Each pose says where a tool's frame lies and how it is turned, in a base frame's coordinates. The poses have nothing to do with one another.
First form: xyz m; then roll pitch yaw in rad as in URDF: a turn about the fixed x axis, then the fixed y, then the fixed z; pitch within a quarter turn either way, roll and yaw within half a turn.
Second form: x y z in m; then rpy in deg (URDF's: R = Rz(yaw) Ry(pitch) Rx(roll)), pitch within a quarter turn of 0, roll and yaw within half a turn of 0. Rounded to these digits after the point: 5 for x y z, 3 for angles.
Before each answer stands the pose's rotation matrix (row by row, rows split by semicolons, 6 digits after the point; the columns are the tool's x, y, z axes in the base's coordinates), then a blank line. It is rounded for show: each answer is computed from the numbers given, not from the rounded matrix.
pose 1, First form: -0.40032, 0.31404, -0.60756, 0.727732, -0.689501, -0.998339
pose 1, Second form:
0.417955 0.398420 -0.816440; -0.648555 0.760171 0.038950; 0.636152 0.513227 0.576115

-0.40032, 0.31404, -0.60756, 41.696, -39.505, -57.201
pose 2, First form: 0.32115, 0.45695, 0.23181, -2.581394, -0.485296, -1.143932
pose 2, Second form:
0.366215 -0.668514 0.647283; -0.805166 -0.576356 -0.139720; 0.466470 -0.470003 -0.749335

0.32115, 0.45695, 0.23181, -147.903, -27.805, -65.542
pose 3, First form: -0.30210, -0.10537, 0.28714, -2.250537, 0.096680, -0.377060
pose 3, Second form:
0.925409 -0.301241 0.229938; -0.366469 -0.556792 0.745441; -0.096529 -0.774104 -0.625656

-0.30210, -0.10537, 0.28714, -128.946, 5.539, -21.604
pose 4, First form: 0.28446, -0.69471, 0.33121, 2.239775, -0.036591, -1.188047
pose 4, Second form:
0.373222 -0.586027 -0.719220; -0.927020 -0.205001 -0.314019; 0.036583 0.783930 -0.619770

0.28446, -0.69471, 0.33121, 128.330, -2.097, -68.070
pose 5, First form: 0.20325, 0.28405, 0.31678, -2.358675, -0.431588, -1.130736
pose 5, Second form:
0.386932 -0.515630 0.764467; -0.821765 -0.568916 0.032201; 0.418314 -0.640672 -0.643858

0.20325, 0.28405, 0.31678, -135.142, -24.728, -64.786
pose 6, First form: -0.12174, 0.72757, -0.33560, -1.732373, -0.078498, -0.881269
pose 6, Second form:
0.634214 -0.074885 0.769523; -0.769171 -0.162059 0.618153; 0.078417 -0.983936 -0.160379

-0.12174, 0.72757, -0.33560, -99.258, -4.498, -50.493
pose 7, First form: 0.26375, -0.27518, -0.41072, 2.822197, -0.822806, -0.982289
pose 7, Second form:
0.377574 -0.917478 0.125184; -0.565743 -0.335593 -0.753202; 0.733057 0.213568 -0.645768

0.26375, -0.27518, -0.41072, 161.700, -47.143, -56.281
